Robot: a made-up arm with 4 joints.
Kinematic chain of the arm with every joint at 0, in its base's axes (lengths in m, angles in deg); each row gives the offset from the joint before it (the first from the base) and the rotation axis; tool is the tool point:
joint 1: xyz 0 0 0.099 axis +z
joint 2: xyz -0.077 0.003 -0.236 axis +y
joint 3: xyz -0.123 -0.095 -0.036 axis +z
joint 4: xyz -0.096 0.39 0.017 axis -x
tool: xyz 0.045 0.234 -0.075
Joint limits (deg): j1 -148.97..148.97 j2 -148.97..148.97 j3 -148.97..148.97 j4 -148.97..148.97
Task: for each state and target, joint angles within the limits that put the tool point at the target. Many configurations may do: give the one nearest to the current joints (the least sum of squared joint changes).
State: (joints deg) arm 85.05 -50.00 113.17 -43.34
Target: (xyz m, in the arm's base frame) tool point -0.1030 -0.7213 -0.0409
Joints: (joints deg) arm 66.56 -10.51 95.92 -85.65
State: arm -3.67 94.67 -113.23 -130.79
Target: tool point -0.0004 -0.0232 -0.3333
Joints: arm -7.43 124.96 -85.73 -144.59
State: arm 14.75 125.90 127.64 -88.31
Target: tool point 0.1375 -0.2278 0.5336
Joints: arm 11.87 91.60 101.00 -59.92
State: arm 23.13 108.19 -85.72 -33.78
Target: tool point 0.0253 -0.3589 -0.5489
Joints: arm 13.49 108.73 -122.51 -60.97
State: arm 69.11 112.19 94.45 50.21
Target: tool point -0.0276 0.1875 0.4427
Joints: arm 77.02 136.47 64.70 49.55
